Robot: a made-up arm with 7 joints. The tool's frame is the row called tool. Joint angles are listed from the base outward. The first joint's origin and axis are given. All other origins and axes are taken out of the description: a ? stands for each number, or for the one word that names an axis. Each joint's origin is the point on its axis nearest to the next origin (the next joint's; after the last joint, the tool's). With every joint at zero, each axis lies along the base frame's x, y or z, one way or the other. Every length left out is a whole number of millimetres.
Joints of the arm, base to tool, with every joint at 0 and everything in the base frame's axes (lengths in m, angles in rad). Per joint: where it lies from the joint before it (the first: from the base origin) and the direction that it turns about. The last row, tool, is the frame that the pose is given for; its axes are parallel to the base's.
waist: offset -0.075 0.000 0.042 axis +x
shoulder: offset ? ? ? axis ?
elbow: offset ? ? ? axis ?
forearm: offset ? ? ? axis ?
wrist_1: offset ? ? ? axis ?
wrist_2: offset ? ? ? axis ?
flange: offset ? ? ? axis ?
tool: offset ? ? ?
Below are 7 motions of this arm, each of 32 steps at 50 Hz.
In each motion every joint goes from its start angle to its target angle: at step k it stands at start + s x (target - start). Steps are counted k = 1, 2, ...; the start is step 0. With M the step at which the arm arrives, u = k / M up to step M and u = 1 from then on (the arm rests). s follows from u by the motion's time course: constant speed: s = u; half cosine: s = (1 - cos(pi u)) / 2; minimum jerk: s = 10 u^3 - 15 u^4 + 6 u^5.
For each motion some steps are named. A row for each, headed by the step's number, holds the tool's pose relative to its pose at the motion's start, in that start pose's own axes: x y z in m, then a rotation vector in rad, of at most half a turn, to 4 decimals.
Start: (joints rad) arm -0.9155 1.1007 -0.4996 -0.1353 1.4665 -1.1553 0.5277
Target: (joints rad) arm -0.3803 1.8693 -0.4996 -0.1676 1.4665 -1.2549 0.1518
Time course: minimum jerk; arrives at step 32
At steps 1, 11, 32:
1: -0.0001 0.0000 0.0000 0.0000 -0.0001 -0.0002
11: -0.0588 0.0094 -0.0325 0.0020 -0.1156 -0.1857
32: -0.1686 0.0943 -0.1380 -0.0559 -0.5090 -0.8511

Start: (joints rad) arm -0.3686 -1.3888 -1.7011 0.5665 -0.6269 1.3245 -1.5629
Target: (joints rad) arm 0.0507 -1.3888 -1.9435 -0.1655 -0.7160 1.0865 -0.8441
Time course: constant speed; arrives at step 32
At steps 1, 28, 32:
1: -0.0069 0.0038 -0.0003 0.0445 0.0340 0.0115
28: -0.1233 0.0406 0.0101 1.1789 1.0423 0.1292
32: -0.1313 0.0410 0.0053 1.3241 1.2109 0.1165

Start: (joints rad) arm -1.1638 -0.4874 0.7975 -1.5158 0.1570 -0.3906 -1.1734
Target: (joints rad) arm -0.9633 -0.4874 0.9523 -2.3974 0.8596 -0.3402 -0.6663
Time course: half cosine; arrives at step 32
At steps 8, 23, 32:
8: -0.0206 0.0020 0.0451 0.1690 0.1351 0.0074
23: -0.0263 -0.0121 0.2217 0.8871 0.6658 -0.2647
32: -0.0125 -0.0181 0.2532 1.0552 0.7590 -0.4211

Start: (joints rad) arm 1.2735 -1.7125 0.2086 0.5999 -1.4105 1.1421 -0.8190
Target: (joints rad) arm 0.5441 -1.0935 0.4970 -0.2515 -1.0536 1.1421 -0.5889
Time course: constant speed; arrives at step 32
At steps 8, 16, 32:
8: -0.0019 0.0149 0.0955 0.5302 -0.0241 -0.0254
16: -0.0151 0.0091 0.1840 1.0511 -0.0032 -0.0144
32: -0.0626 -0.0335 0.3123 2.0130 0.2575 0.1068

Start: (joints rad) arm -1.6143 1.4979 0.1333 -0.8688 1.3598 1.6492 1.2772
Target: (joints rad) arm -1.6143 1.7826 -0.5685 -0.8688 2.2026 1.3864 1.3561
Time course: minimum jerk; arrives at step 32
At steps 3, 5, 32:
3: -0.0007 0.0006 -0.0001 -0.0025 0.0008 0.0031
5: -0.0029 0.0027 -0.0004 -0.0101 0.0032 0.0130
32: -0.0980 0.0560 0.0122 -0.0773 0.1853 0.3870

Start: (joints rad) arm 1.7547 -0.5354 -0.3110 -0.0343 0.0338 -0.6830 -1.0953
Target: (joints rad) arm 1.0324 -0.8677 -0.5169 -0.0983 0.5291 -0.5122 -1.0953
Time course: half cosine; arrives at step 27
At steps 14, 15, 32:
14: 0.0505 -0.0697 -0.2161 -0.2263 -0.2316 0.1507
15: 0.0574 -0.0824 -0.2370 -0.2519 -0.2533 0.1717
32: 0.1119 -0.1983 -0.3634 -0.4374 -0.3821 0.3452

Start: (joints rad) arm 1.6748 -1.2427 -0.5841 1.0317 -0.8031 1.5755 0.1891
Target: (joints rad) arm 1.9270 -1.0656 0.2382 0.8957 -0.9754 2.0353 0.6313
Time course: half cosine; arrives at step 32
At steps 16, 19, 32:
16: -0.0738 -0.0815 0.0667 0.0732 -0.1410 -0.1835
19: -0.1040 -0.0996 0.0875 0.0906 -0.1829 -0.2341
32: -0.1911 -0.1277 0.1389 0.1243 -0.2876 -0.3509

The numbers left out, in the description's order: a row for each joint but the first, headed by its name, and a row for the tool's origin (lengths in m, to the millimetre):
shoulder: xyz 0.000 0.081 -0.345, axis -z
elbow: xyz 0.066 -0.008 0.000, axis +x
forearm: xyz 0.000 0.089 -0.053, axis +z
wrist_1: xyz -0.108 -0.009 0.000, axis +x
wrist_2: xyz 0.000 0.153 -0.008, axis +z
flange: xyz -0.075 -0.208 0.000, axis +x
tool: xyz 0.000 0.092 0.018

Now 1 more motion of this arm.
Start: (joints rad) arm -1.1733 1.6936 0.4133 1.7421 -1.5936 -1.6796 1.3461
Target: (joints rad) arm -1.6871 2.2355 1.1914 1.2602 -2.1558 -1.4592 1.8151
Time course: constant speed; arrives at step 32
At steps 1, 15, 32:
1: -0.0071 -0.0096 -0.0065 -0.0053 -0.0244 0.0411
15: -0.0644 -0.1655 -0.1179 -0.1131 -0.3262 0.6031
32: -0.0262 -0.3522 -0.2840 -0.3522 -0.6515 1.1449

